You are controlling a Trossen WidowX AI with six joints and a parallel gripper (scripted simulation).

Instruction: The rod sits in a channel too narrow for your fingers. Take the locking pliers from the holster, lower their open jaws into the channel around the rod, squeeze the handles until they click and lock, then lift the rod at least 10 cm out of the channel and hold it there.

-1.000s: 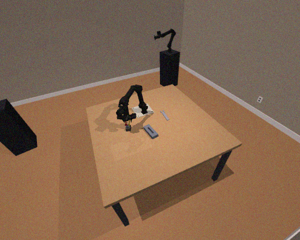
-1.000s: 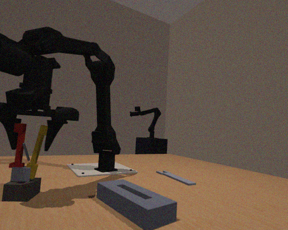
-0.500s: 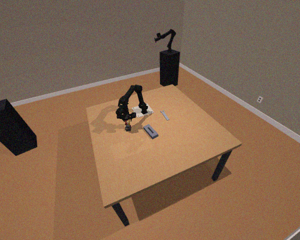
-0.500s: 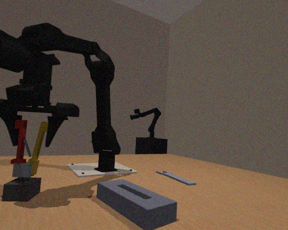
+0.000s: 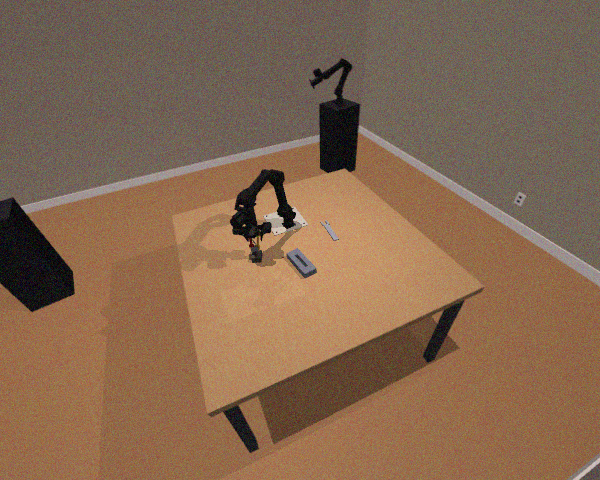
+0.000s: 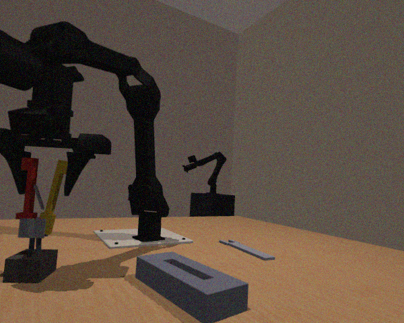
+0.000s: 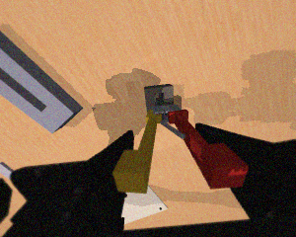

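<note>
Right now my gripper tip is 18 cm short of the grey channel block, 16 cm to the right of it and 11 cm above it. The rest, counted from my gripper tip: dark holster: 1 cm to the right, 12 cm below; then yellow handle: 1 cm ahead, 1 cm to the left; then thin rod: 18 cm ahead, 15 cm to the left, 12 cm below.
</note>
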